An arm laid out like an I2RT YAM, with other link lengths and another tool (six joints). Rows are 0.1 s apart.
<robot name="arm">
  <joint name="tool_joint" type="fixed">
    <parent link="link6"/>
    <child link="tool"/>
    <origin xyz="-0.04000 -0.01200 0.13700" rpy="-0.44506 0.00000 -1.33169"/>
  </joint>
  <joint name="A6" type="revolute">
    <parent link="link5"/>
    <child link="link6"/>
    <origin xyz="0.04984 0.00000 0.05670" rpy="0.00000 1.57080 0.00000"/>
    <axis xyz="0 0 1"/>
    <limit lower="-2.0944" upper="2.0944"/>
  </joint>
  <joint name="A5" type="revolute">
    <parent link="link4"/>
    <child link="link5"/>
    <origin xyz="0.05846 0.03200 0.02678" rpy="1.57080 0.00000 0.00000"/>
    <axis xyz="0 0 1"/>
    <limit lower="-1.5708" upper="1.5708"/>
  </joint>
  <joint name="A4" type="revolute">
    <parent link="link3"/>
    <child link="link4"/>
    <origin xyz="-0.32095 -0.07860 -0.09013" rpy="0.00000 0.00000 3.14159"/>
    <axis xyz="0 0 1"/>
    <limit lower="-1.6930" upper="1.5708"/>
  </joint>
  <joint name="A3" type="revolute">
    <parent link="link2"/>
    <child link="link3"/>
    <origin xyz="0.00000 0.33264 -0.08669" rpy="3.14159 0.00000 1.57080"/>
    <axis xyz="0 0 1"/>
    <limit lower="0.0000" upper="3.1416"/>
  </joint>
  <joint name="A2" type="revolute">
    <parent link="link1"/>
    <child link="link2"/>
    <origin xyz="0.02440 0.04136 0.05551" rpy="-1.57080 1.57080 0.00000"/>
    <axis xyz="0 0 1"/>
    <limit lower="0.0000" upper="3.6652"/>
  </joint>
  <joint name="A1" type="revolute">
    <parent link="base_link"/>
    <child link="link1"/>
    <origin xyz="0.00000 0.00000 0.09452"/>
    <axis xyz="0 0 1"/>
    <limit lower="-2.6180" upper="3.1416"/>
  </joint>
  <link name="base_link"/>
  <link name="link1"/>
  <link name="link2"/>
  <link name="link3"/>
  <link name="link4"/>
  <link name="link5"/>
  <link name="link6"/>
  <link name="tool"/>
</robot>
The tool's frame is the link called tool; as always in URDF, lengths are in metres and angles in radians.
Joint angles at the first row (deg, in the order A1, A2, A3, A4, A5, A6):
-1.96, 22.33, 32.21, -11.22, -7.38, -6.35
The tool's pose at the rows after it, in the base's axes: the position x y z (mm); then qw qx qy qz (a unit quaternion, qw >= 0):
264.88 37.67 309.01 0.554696 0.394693 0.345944 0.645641
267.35 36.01 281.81 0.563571 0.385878 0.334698 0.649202
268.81 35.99 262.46 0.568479 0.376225 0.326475 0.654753
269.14 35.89 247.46 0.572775 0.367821 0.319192 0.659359
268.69 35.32 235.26 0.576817 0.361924 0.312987 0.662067
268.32 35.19 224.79 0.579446 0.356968 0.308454 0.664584
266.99 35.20 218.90 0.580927 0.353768 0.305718 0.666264
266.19 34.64 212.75 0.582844 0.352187 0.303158 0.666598
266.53 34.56 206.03 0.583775 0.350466 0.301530 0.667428
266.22 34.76 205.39 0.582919 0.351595 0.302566 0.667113
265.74 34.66 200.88 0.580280 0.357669 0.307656 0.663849
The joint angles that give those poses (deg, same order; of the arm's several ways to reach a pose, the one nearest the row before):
-0.73, 18.35, 24.77, -5.02, -4.78, -6.35
-0.53, 15.14, 18.37, 0.06, -3.99, -6.35
-0.54, 12.62, 13.61, 3.99, -3.99, -6.35
-0.55, 10.26, 9.82, 6.87, -3.99, -6.35
-0.56, 7.97, 6.83, 8.69, -3.82, -6.35
-0.55, 5.94, 4.34, 10.02, -3.77, -6.35
-0.56, 4.01, 2.92, 10.06, -3.77, -6.35
-0.56, 2.31, 1.59, 10.06, -3.59, -6.35
-0.56, 1.21, 0.19, 10.68, -3.58, -6.35
-0.53, 1.11, 0.23, 10.33, -3.59, -6.33
-0.56, 1.10, 0.23, 9.30, -3.59, -6.33

